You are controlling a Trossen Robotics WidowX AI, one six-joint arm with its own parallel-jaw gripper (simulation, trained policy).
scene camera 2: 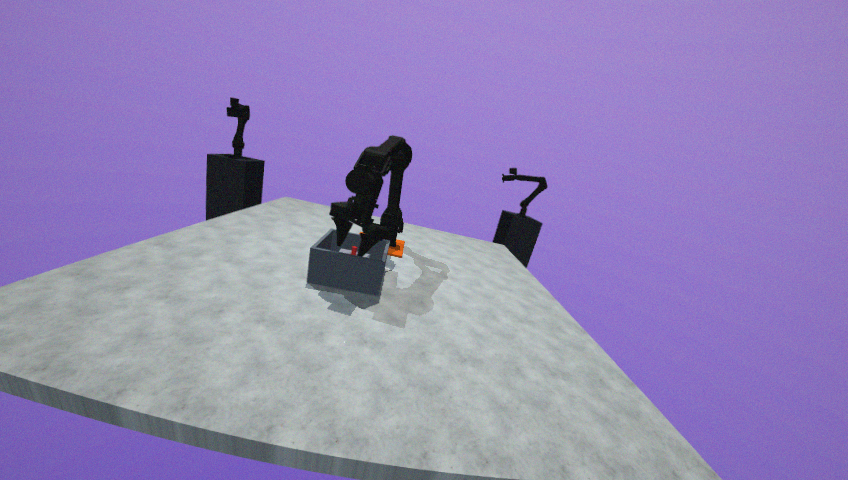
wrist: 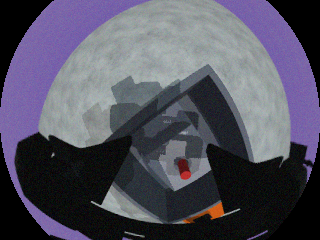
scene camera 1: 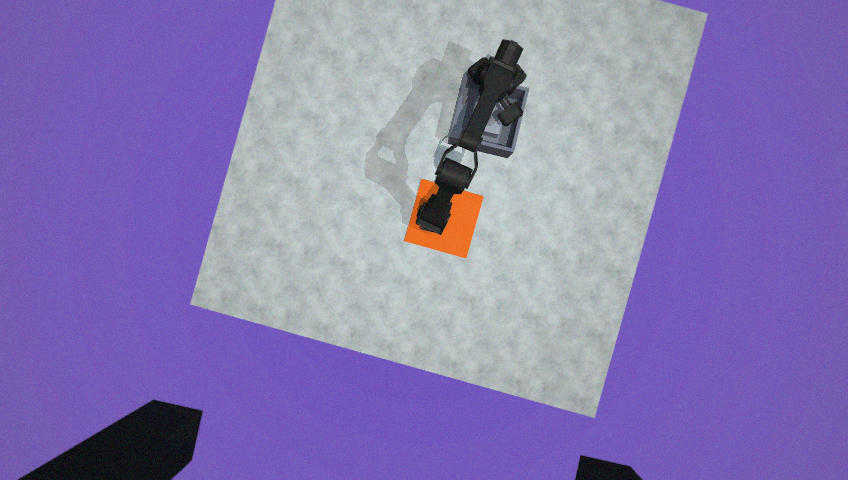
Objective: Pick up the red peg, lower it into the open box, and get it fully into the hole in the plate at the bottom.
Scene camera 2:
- my gripper: 348, 252
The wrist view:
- my gripper: 170, 144
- plate: 183, 142
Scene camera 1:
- my gripper: 495, 98
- grey box: 469, 92
